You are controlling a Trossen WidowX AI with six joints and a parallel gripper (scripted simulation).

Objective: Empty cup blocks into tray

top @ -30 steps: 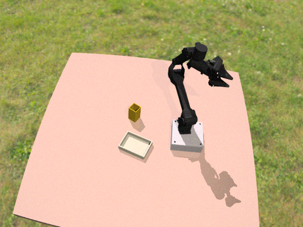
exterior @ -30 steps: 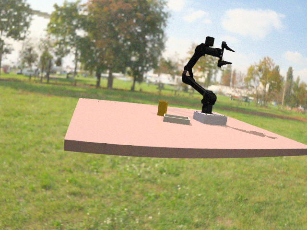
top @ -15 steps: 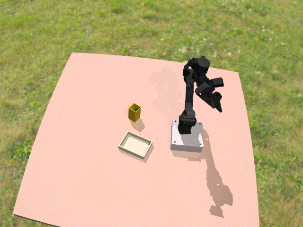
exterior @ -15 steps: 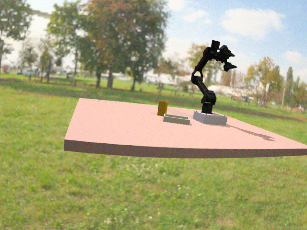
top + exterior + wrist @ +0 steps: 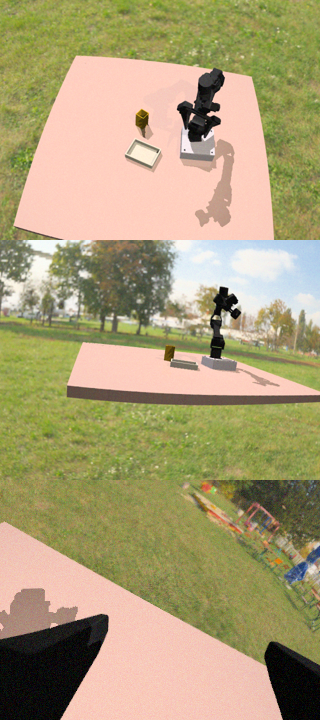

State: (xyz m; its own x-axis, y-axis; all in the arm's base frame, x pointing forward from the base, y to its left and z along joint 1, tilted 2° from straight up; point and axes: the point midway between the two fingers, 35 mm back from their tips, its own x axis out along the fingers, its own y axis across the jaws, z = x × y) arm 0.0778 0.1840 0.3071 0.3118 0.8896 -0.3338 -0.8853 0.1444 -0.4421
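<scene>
The green block lies 34 cm to the right of my gripper tip, 32 cm below it and 17 cm ahead of it. Round my gripper tip: yellow square cup 34 cm to the right, 34 cm below, 18 cm ahead; then red block 34 cm to the right, 33 cm below, 17 cm ahead; then blue block 35 cm below, 34 cm to the right, 18 cm ahead.
</scene>
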